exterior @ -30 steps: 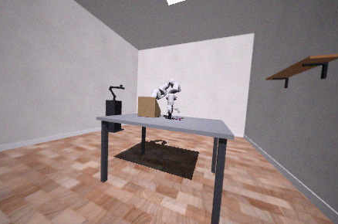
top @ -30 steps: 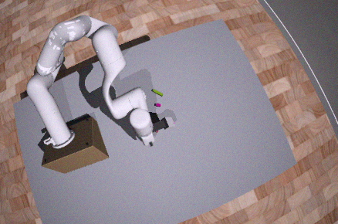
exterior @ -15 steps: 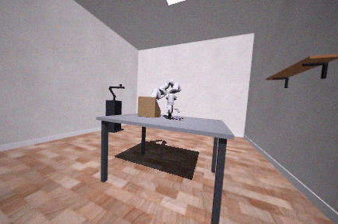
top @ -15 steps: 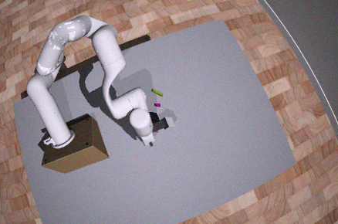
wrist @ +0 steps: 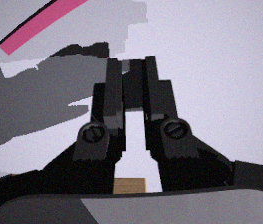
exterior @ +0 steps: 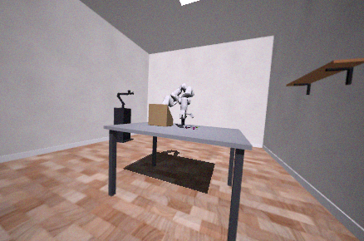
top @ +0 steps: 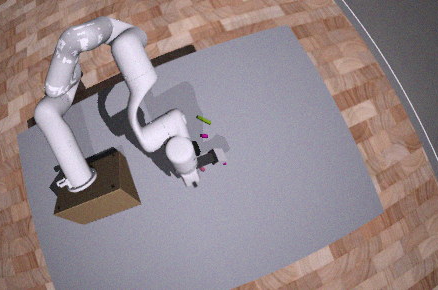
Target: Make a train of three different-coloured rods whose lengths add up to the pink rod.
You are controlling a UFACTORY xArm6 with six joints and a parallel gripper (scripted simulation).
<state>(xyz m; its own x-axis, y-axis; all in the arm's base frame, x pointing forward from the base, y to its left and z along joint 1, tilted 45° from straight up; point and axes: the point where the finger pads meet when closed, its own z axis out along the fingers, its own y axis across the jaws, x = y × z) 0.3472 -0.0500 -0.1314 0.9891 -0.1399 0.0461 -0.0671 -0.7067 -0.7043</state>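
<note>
My gripper is now 5 cm above the pink rod, 4 cm to the right of it and 3 cm short of it. The rest, counted from my hand: lime rod 16 cm to the left, 14 cm ahead, 5 cm below; grey rod 2 cm below.
</note>
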